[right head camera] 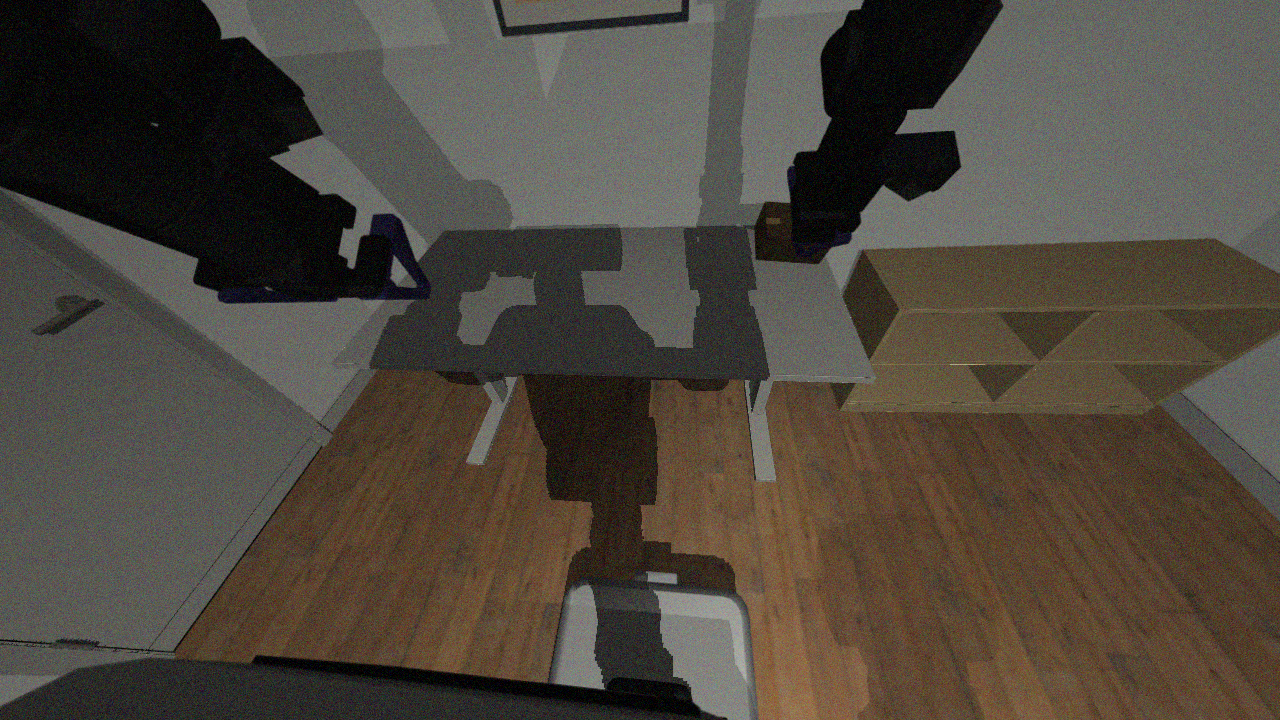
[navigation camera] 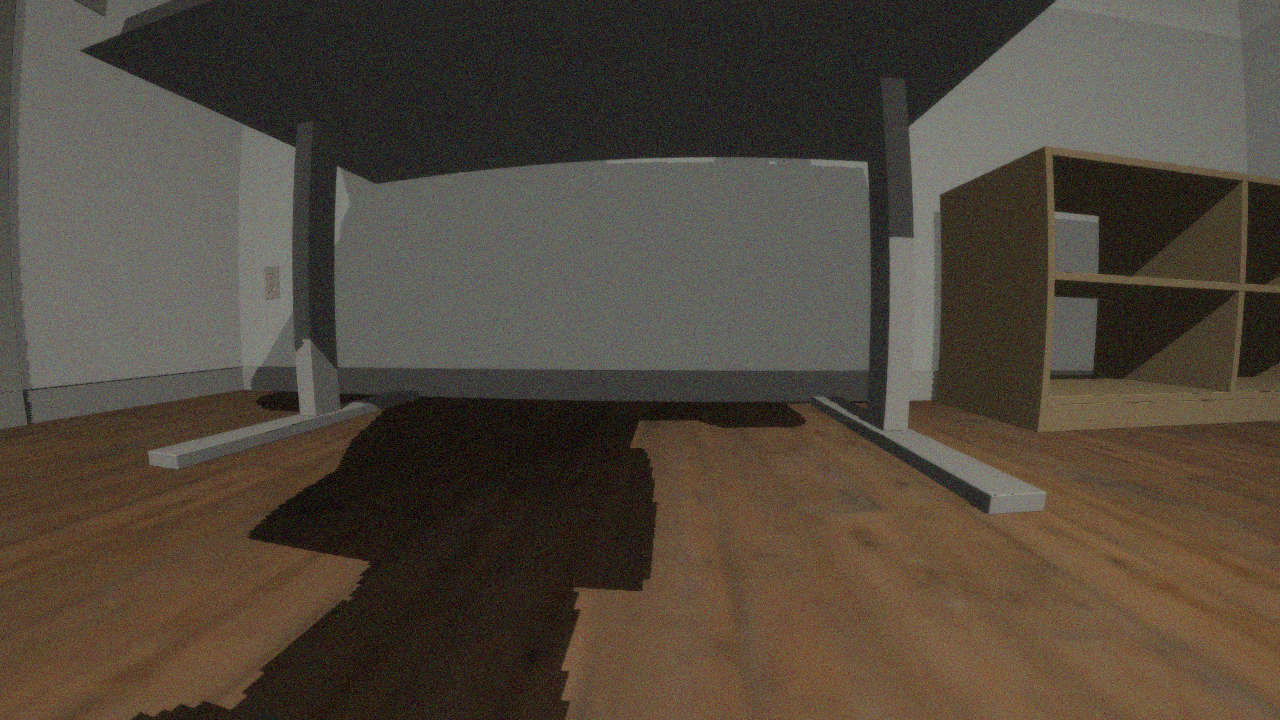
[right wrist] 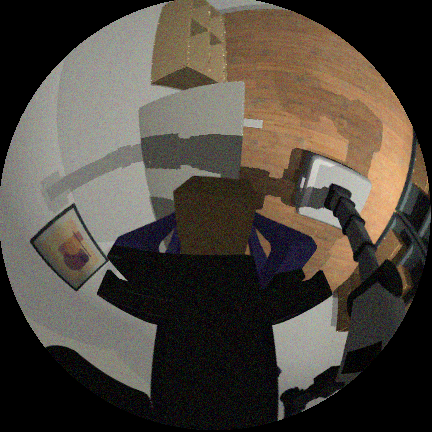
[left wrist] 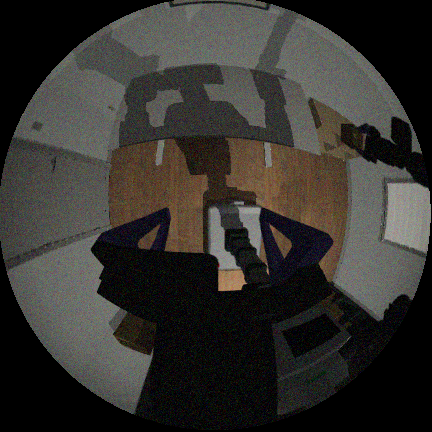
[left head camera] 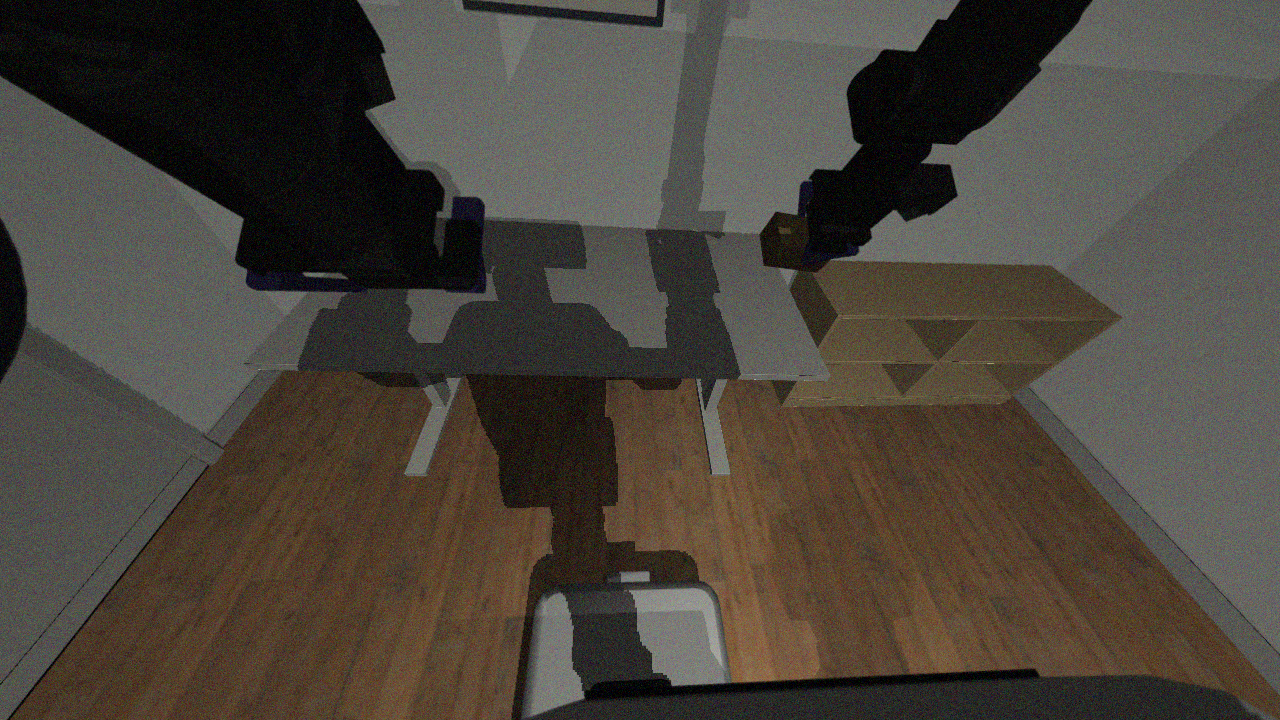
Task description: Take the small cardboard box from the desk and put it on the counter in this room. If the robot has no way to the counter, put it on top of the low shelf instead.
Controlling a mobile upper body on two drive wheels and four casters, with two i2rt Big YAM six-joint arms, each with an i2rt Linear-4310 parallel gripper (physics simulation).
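Frame: origin at the left arm's base, x down, y left, z ahead, level; millimetres.
Where they show: left gripper, between the fingertips: [right head camera: 382, 293] [left wrist: 214, 212] [left head camera: 425, 285]; right gripper, between the fingertips: [right head camera: 800, 235] [right wrist: 214, 213] [left head camera: 802, 245].
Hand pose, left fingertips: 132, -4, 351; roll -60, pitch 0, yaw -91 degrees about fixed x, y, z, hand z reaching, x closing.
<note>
Things, the pixels of their centre, and the offset from my left fingertips, as dx, dy, dz. "spot": a spot on its surface instead. Level surfaces: height alone.
- small brown cardboard box, middle of its body: [right wrist: 214, 227] [right head camera: 792, 233] [left head camera: 797, 243] [left wrist: 352, 136] +81, -437, +236
- grey-white desk, height of its surface: dx +558
- door with a handle, a spot on its surface: [right head camera: 67, 315] spot: +353, +1352, +355
The small brown cardboard box [left head camera: 781, 240] [right head camera: 773, 234] [left wrist: 352, 135] [right wrist: 215, 215] is held in the air by my right gripper [left head camera: 810, 234] [right head camera: 801, 223] [right wrist: 214, 213], shut on it. It appears beyond the right part of the grey-white desk [left head camera: 769, 331] [right head camera: 805, 331] [right wrist: 195, 110]. My left gripper [left wrist: 214, 212] is open and empty, in front of the desk's left part in the head views. The low wooden shelf [left head camera: 957, 291] [right head camera: 1065, 273] [right wrist: 172, 52] [navigation camera: 993, 295] stands right of the desk against the back wall. I cannot make out a counter in these views.
Two desk legs [navigation camera: 315, 268] [navigation camera: 897, 340] have long feet on the wood floor. A door with a handle [right head camera: 67, 315] is at the left. A framed picture [right wrist: 72, 247] hangs on the wall. Dark racks with brown contents [right wrist: 420, 200] show at the right wrist view's right edge.
</note>
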